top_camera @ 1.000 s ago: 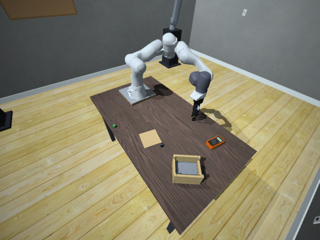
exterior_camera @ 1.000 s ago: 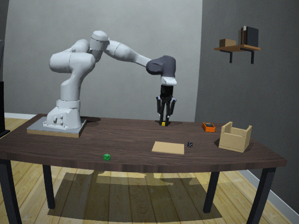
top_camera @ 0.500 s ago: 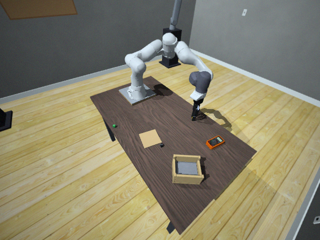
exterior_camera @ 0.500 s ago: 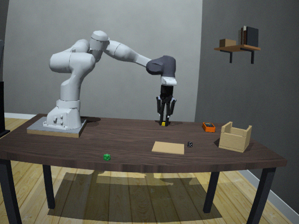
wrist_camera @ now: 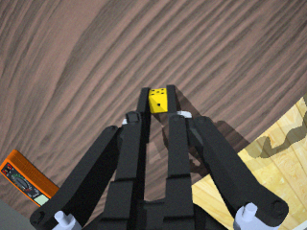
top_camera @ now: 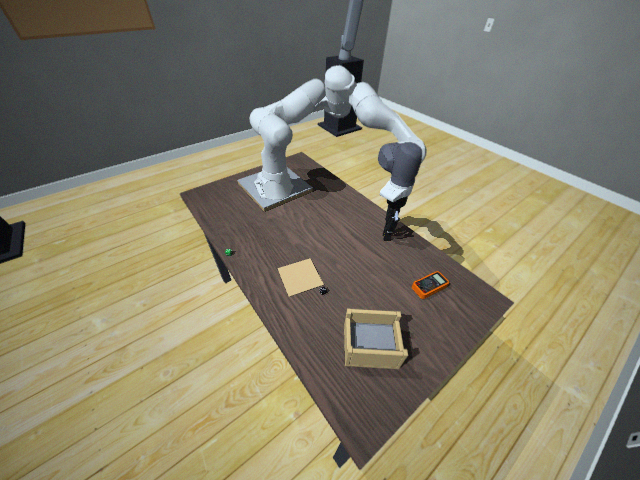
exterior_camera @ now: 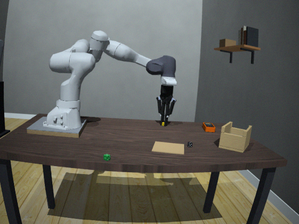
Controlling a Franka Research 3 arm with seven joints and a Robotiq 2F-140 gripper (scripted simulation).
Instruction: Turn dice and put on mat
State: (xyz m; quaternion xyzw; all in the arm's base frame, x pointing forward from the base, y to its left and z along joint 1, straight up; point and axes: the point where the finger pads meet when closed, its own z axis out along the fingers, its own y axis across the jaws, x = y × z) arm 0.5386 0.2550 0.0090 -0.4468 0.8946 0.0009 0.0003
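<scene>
Right now the yellow die is 3 cm below my hand. The rest, counted from my hand: orange multimeter: 28 cm ahead, 5 cm to the right, 2 cm below; then black die: 40 cm to the right, 8 cm ahead, 3 cm below; then tan mat: 43 cm to the right, 3 cm below, 3 cm behind.
</scene>
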